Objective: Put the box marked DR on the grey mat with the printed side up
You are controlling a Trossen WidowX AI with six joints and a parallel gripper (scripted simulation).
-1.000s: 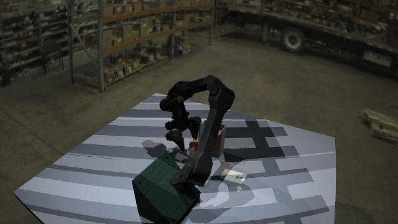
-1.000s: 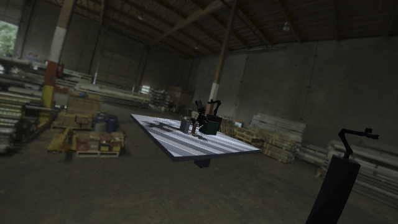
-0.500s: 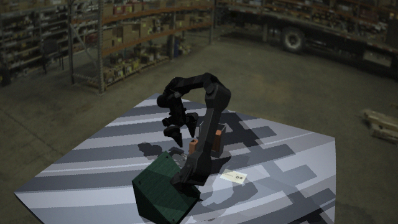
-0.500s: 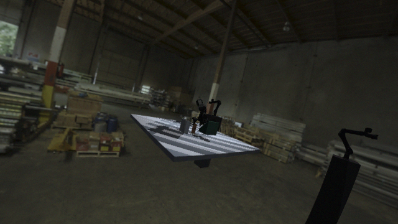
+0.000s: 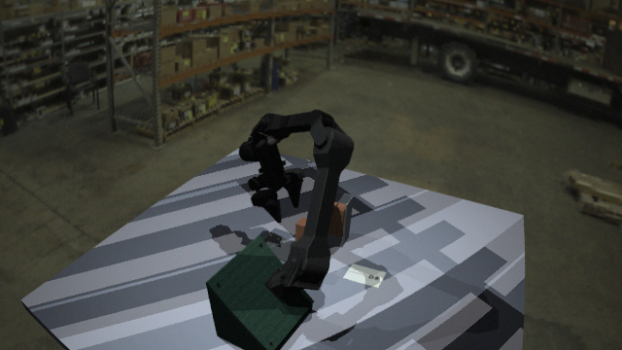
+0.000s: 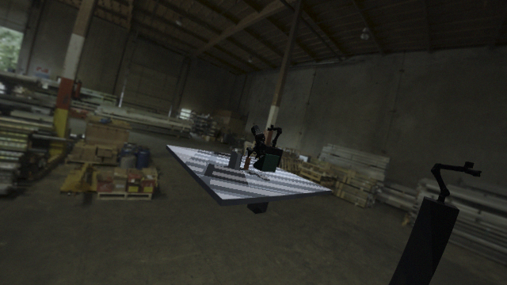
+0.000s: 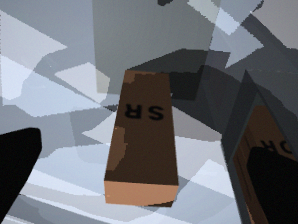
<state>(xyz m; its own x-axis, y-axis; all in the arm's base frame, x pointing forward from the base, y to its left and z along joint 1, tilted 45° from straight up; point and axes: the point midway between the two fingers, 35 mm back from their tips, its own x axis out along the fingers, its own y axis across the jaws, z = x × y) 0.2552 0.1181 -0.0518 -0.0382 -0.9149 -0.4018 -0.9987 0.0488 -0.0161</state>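
The grey mat lies 120 mm below my gripper tip and 10 mm to the left of it. Round my gripper tip: white card 240 mm to the right, 130 mm below, 10 mm behind.
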